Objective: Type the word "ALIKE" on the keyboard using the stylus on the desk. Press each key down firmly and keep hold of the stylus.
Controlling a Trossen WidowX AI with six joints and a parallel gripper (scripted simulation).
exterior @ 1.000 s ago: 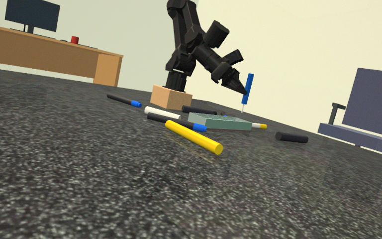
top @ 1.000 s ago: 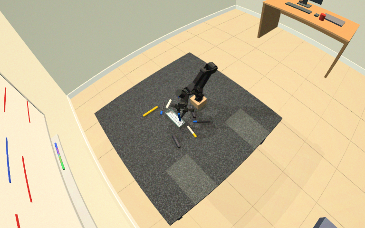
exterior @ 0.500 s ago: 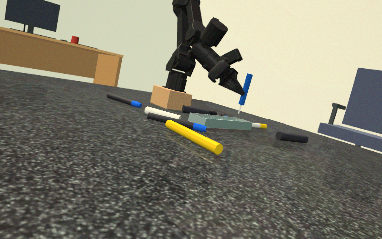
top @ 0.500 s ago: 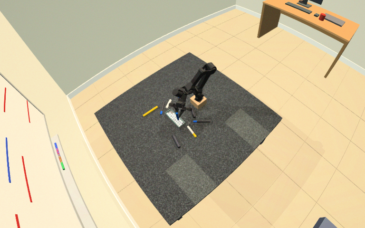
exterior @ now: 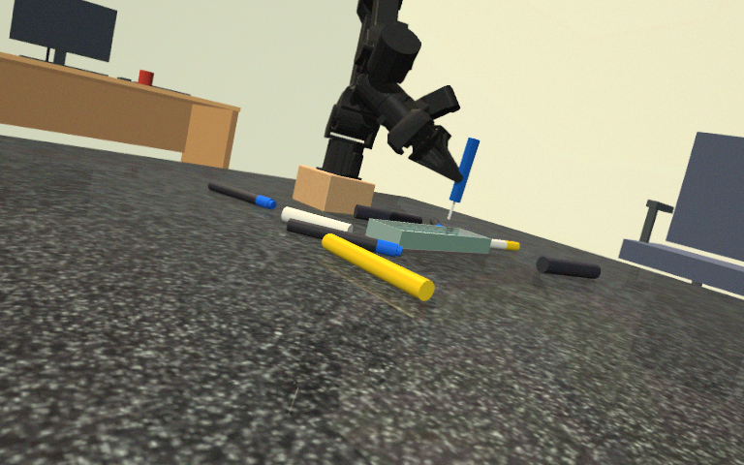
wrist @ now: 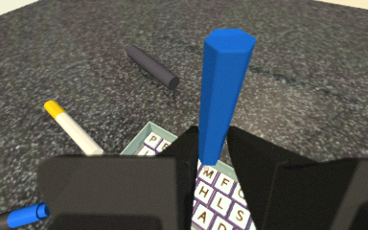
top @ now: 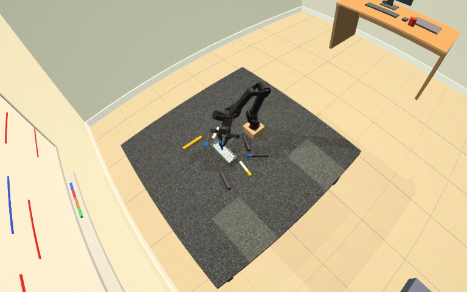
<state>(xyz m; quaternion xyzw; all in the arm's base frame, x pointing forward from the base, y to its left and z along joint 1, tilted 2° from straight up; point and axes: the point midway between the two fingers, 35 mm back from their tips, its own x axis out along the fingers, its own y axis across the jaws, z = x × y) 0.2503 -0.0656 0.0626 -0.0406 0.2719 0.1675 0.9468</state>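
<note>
The keyboard is 2 cm behind my gripper tip, 1 cm to the right of it and 9 cm below it. From my gripper tip the other things lie so: white stick 10 cm behind, 16 cm to the right, 9 cm below; then blue stylus 2 cm below; then white-and-yellow marker 19 cm to the left, 10 cm below.
</note>
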